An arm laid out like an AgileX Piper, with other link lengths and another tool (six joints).
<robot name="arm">
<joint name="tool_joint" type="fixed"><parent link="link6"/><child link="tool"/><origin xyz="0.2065 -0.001 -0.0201" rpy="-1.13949 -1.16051 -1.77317"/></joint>
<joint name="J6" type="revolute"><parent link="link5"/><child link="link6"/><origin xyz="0.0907 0 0.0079" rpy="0 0 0"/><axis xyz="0.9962 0 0.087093"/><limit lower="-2.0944" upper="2.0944"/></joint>
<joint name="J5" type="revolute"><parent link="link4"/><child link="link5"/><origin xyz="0 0 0" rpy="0 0 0"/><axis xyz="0 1 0"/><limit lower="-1.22" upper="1.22"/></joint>
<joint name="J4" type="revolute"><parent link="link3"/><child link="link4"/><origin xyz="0.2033 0 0.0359" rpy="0 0 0"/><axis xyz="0.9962 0 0.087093"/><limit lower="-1.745" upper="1.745"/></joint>
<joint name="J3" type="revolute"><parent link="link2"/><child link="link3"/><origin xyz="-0.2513 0 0.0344" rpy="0 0 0"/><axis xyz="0 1 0"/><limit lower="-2.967" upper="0"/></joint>
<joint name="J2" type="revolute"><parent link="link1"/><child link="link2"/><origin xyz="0 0 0" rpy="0 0 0"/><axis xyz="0 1 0"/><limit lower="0" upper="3.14"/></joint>
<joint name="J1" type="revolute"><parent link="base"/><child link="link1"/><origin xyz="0 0 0.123" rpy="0 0 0"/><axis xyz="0 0 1"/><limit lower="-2.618" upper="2.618"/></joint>
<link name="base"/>
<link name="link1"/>
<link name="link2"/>
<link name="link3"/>
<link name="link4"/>
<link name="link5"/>
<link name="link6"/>
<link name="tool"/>
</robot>
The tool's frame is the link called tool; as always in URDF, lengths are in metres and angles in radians.
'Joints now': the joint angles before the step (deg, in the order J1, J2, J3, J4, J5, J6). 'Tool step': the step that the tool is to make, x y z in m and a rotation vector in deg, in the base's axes. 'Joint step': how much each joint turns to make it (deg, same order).
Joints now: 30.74 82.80 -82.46 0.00 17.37 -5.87
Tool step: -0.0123 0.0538 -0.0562 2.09 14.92 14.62
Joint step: -7.87 12.61 -12.09 42.29 19.78 -35.05
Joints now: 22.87 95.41 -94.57 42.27 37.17 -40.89
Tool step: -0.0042 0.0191 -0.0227 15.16 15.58 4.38
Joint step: -8.88 8.74 0.12 26.29 11.59 -9.43
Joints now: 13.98 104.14 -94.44 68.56 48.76 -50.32
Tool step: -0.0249 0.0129 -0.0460 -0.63 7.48 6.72
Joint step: -0.24 5.82 0.00 1.04 7.16 -1.30
